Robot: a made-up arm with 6 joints.
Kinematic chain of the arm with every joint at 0, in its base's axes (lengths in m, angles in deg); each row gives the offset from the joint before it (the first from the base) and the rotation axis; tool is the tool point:
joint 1: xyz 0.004 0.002 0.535 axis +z
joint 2: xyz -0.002 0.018 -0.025 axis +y
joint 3: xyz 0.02 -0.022 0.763 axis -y
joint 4: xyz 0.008 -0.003 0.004 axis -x
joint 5: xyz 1.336 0 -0.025 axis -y
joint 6: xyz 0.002 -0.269 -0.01 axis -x
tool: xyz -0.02 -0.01 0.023
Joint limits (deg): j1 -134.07..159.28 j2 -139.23..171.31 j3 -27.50..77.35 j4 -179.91..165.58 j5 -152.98..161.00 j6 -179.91..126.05
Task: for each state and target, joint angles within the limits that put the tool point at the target. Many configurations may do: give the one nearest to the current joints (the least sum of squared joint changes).
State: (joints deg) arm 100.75 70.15 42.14 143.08 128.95 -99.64
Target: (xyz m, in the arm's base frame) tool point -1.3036 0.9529 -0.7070
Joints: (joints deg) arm 136.04 97.72 38.01 146.99 129.25 -100.16
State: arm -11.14 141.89 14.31 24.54 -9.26 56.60
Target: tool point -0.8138 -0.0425 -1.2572
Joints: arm -13.87 171.31 35.35 27.27 -23.13 49.63
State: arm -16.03 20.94 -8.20 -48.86 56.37 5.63
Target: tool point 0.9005 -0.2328 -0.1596
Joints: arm -5.69 36.83 -23.67 -53.67 56.79 5.45
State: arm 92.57 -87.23 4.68 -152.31 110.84 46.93
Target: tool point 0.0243 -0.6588 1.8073
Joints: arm 112.65 -94.22 -6.35 -147.21 110.20 47.38
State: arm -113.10 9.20 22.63 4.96 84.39 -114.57
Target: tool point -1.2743 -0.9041 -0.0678
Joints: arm -133.85 53.21 6.56 1.95 84.76 -114.88
